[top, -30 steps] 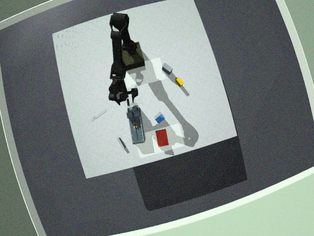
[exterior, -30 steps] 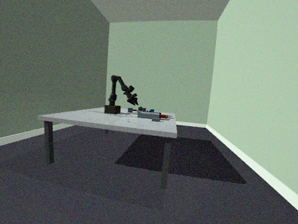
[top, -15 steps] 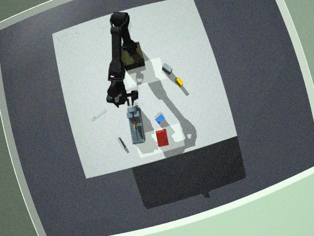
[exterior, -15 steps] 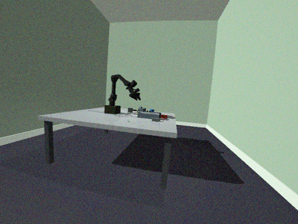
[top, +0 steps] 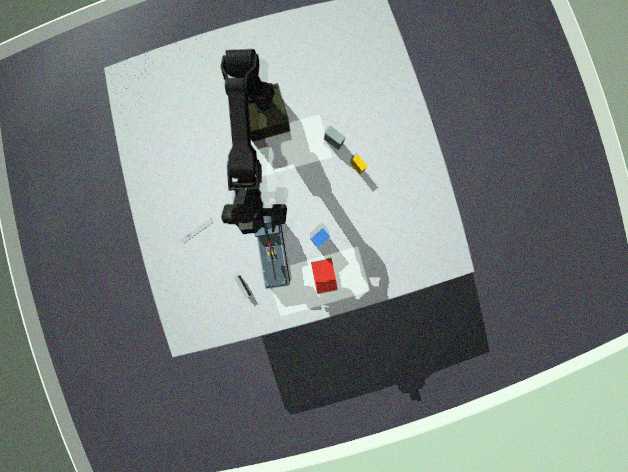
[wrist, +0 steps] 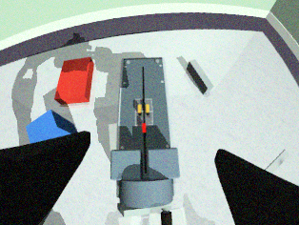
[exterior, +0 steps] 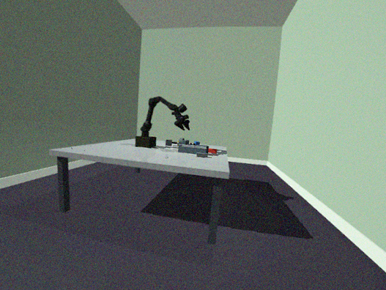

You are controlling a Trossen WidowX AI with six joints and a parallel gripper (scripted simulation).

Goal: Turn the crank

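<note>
Right now the crank handle is 120 mm below my gripper tip, 110 mm behind it and 10 mm to the left of it. Also, from my gripper tip: grey bar 190 mm below, 170 mm to the right, 160 mm ahead; red pointer 120 mm below, 50 mm ahead; blue block 180 mm to the left, 160 mm below, 90 mm ahead.
</note>
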